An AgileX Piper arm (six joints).
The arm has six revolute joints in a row. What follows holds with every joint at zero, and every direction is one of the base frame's. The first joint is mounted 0.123 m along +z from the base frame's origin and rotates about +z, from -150 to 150 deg. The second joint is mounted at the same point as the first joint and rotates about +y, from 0 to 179.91 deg. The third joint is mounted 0.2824 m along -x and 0.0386 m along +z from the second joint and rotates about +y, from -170 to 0 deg. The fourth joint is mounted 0.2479 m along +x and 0.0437 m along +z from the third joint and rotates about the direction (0.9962, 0, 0.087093), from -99.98 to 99.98 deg. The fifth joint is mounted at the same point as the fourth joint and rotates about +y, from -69.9 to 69.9 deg. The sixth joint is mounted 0.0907 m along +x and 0.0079 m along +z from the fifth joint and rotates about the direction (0.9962, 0, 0.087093), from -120 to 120 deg. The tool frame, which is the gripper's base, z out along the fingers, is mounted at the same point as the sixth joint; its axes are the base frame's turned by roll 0, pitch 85.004 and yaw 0 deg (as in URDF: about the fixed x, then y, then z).
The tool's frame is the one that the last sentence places.
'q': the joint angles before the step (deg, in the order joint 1, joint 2, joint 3, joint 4, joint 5, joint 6). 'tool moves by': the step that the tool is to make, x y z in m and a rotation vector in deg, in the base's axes. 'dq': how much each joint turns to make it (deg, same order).
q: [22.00, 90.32, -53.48, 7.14, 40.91, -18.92]
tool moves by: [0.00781, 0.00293, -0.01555, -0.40, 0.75, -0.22]
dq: [0.01, 3.32, -0.12, 0.12, -2.36, -0.09]
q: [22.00, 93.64, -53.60, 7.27, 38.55, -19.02]
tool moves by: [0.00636, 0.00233, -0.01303, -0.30, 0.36, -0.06]
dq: [0.00, 2.76, -0.16, 0.10, -2.16, -0.23]
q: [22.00, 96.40, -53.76, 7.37, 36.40, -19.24]
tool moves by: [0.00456, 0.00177, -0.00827, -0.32, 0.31, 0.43]
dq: [0.00, 1.92, -0.40, 0.10, -1.07, -0.62]
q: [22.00, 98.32, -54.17, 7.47, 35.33, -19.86]
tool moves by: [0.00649, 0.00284, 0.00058, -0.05, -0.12, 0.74]
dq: [0.00, 1.16, -1.77, 0.09, 0.58, -0.76]
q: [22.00, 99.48, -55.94, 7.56, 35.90, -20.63]
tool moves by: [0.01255, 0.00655, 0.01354, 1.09, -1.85, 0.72]
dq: [0.11, 0.57, -4.15, 0.53, 1.54, -0.80]
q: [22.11, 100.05, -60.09, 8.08, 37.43, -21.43]
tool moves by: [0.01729, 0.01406, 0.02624, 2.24, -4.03, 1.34]
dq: [0.89, 0.50, -6.74, 0.72, 1.74, -0.66]
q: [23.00, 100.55, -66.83, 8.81, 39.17, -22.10]
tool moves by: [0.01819, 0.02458, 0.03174, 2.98, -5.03, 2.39]
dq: [2.16, 1.63, -8.99, 0.79, 1.61, -0.36]
